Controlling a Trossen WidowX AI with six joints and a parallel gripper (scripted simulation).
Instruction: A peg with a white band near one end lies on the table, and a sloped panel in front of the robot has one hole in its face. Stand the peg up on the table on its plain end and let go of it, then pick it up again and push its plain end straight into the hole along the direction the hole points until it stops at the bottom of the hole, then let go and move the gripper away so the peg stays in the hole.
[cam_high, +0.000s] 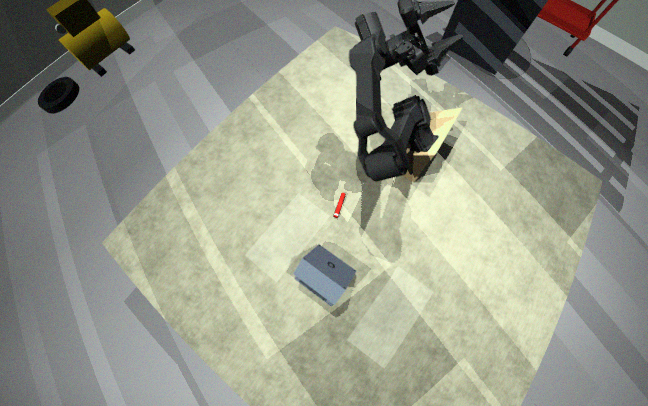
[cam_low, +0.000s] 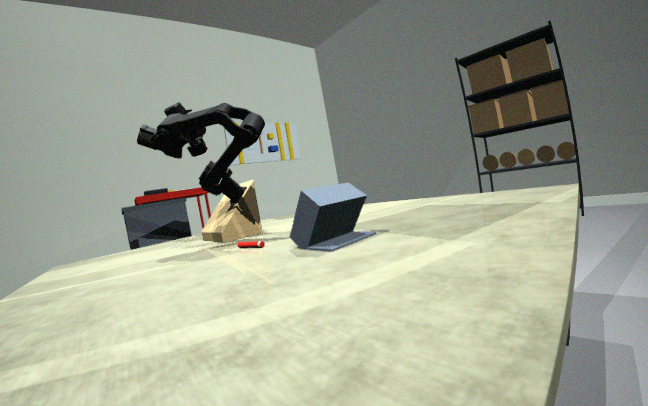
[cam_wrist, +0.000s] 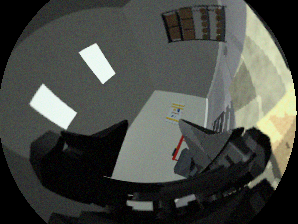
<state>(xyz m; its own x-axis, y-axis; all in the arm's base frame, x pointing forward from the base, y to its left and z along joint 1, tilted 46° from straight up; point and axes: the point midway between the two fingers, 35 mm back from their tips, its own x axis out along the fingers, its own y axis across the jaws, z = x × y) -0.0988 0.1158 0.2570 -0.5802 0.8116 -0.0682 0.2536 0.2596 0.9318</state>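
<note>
Right now the red peg is 370 mm ahead of my gripper tip and 420 mm below it. The rest, counted from my gripper tip: blue-grey sloped panel: 540 mm ahead, 90 mm to the left, 380 mm below.
</note>
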